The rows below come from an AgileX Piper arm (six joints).
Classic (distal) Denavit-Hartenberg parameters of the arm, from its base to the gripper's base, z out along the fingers. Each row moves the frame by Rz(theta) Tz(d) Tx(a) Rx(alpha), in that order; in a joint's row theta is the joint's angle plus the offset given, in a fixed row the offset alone. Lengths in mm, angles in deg.
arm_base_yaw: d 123; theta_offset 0; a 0; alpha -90
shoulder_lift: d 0; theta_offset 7.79; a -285.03; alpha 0
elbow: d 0; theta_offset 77.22; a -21.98; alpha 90
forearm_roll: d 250.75; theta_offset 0; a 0; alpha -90
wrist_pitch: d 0; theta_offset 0; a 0; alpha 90
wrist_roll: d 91; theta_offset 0; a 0; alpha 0
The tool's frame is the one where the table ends.
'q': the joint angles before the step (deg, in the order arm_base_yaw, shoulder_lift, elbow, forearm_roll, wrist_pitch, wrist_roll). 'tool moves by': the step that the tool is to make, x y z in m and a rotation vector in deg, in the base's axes. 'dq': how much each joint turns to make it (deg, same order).
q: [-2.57 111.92 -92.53 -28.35 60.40 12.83]
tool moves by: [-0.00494 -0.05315 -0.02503 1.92 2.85 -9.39]
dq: [-7.51 3.30 0.00 1.30 0.41 1.53]
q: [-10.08 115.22 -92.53 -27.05 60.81 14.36]
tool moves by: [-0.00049 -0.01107 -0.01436 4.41 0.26 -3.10]
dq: [-2.28 1.63 0.00 4.49 -0.71 -0.35]
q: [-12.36 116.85 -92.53 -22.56 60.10 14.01]
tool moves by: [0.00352 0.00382 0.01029 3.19 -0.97 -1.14]
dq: [-0.01 0.01 -2.79 3.97 2.37 -0.95]
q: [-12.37 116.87 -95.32 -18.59 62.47 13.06]
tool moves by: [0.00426 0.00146 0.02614 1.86 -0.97 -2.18]
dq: [0.00 -0.01 -6.17 2.53 5.86 -0.11]
